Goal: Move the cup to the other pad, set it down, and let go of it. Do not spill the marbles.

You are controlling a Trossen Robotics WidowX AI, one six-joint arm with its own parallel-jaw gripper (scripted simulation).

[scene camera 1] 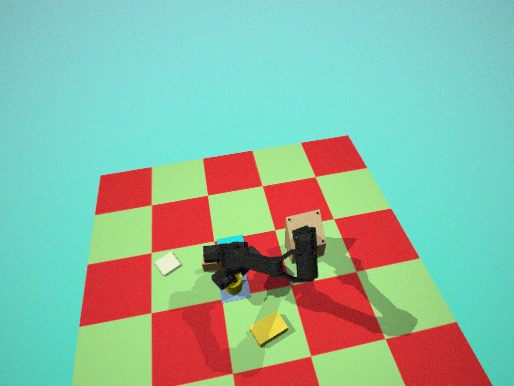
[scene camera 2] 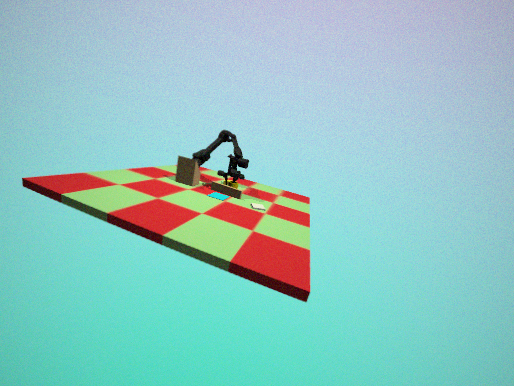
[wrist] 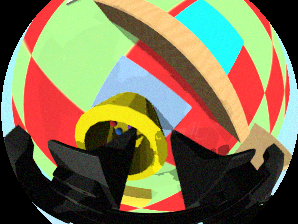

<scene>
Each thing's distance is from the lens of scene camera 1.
yellow block [scene camera 1: 267, 329]: 125 cm
</scene>
